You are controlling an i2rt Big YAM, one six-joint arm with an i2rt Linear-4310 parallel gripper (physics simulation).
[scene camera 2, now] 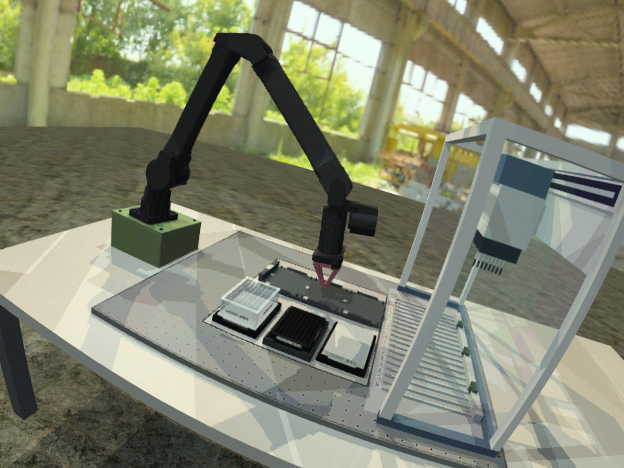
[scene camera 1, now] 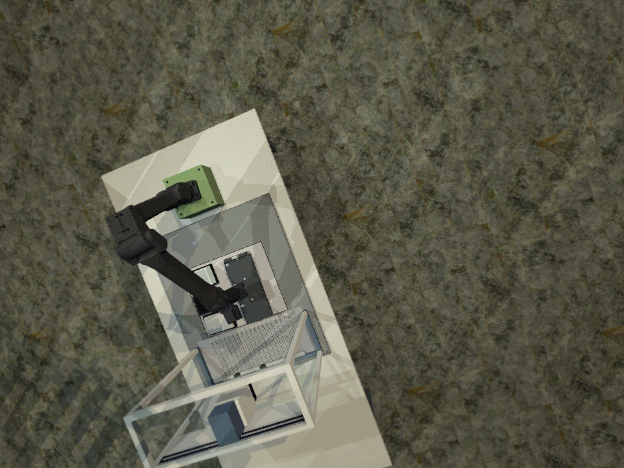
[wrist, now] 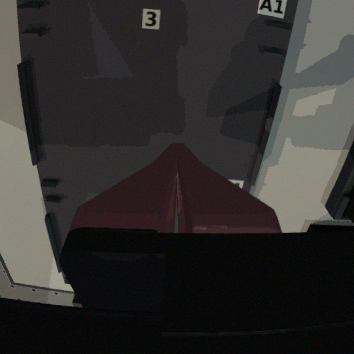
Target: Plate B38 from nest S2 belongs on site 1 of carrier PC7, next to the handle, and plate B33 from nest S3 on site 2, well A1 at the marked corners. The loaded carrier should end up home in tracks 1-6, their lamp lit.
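Pixels of known places: gripper, between the fingertips: [scene camera 2: 324,287] [scene camera 1: 242,290] [wrist: 176,154]; arm's base, origin of its link: [scene camera 2: 153,216] [scene camera 1: 186,193].
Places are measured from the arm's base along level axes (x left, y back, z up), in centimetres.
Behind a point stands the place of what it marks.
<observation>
My gripper [scene camera 2: 325,286] @(x 9.5, y -48.9, z -4.9 cm) [wrist: 176,154] @(x 9.5, y -48.9, z -4.9 cm) is shut and empty, its red fingers together above the middle of the dark carrier [scene camera 1: 240,270] @(x 10.3, y -39.9, z -7.3 cm) [scene camera 2: 363,305] @(x 12.9, y -59.3, z -7.3 cm) [wrist: 100,107] @(x 13.8, y -49.7, z -7.3 cm). Labels "3" and "A1" show on the carrier in the wrist view; no plate shows on its visible part. In scene camera 2, three black nests stand in a row beside the carrier: a clear-topped plate [scene camera 2: 250,296] @(x -10.2, y -38.8, z -3.2 cm) in the left one, a black plate [scene camera 2: 298,324] @(x -8.1, y -49.7, z -6.2 cm) in the middle one and a white plate [scene camera 2: 347,345] @(x -9.0, y -60.7, z -5.8 cm) in the right one. Their codes are unreadable. A lit lamp cannot be made out.
The slatted track deck [scene camera 1: 252,347] @(x 4.4, y -77.2, z -8.1 cm) [scene camera 2: 428,347] lies beyond the carrier's far end, inside a white gantry frame [scene camera 1: 297,397] @(x 34.1, y -76.7, z 39.6 cm) [scene camera 2: 491,151] @(x -23.4, y -71.4, z 35.6 cm). A pipetting head [scene camera 1: 226,423] @(x 8.5, y -81.2, z 37.6 cm) [scene camera 2: 519,216] hangs there. Small green parts line the deck's far edge. The arm's green base [scene camera 1: 211,188] @(x 11.0, y -1.1, z -1.5 cm) [scene camera 2: 156,239] @(x -6.8, y -8.4, z -2.1 cm) stands opposite.
</observation>
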